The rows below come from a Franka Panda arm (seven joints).
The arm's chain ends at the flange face. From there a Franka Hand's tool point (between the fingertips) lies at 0.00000 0.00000 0.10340 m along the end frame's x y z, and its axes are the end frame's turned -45 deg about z.
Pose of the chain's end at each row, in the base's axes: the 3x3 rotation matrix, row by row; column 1 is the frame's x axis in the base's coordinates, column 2 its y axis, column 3 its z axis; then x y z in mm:
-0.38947 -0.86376 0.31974; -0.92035 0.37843 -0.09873; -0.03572 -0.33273 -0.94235; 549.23 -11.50 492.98
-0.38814 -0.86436 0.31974; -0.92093 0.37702 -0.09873; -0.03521 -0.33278 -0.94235; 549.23 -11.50 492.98
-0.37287 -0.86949 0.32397; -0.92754 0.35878 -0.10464; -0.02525 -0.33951 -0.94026; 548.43 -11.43 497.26
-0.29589 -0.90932 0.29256; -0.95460 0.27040 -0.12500; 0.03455 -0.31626 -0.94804; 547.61 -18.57 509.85
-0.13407 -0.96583 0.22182; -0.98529 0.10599 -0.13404; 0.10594 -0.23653 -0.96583; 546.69 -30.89 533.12
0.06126 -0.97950 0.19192; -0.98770 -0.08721 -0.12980; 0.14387 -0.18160 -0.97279; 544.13 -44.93 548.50
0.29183 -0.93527 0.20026; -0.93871 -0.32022 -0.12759; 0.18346 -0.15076 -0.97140; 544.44 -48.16 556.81
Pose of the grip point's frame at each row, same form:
0.33537 -0.88617 0.31974; -0.91838 -0.38320 -0.09873; 0.21002 -0.26053 -0.94235; 582.29 -21.71 395.54
0.33674 -0.88565 0.31974; -0.91779 -0.38460 -0.09873; 0.21041 -0.26021 -0.94235; 582.29 -21.71 395.54
0.35116 -0.87848 0.32397; -0.90957 -0.40217 -0.10464; 0.22222 -0.25792 -0.94026; 581.93 -22.25 400.04
0.43376 -0.85221 0.29256; -0.86621 -0.48380 -0.12500; 0.24806 -0.19920 -0.94804; 577.86 -31.50 411.82
0.58814 -0.77775 0.22182; -0.77165 -0.62176 -0.13404; 0.24216 -0.09234 -0.96583; 569.63 -44.75 433.25
0.73593 -0.64929 0.19192; -0.63674 -0.76008 -0.12980; 0.23014 -0.02668 -0.97279; 563.97 -58.35 447.91
0.86769 -0.45498 0.20026; -0.43734 -0.89020 -0.12759; 0.23633 0.02312 -0.97140; 565.15 -61.35 456.37

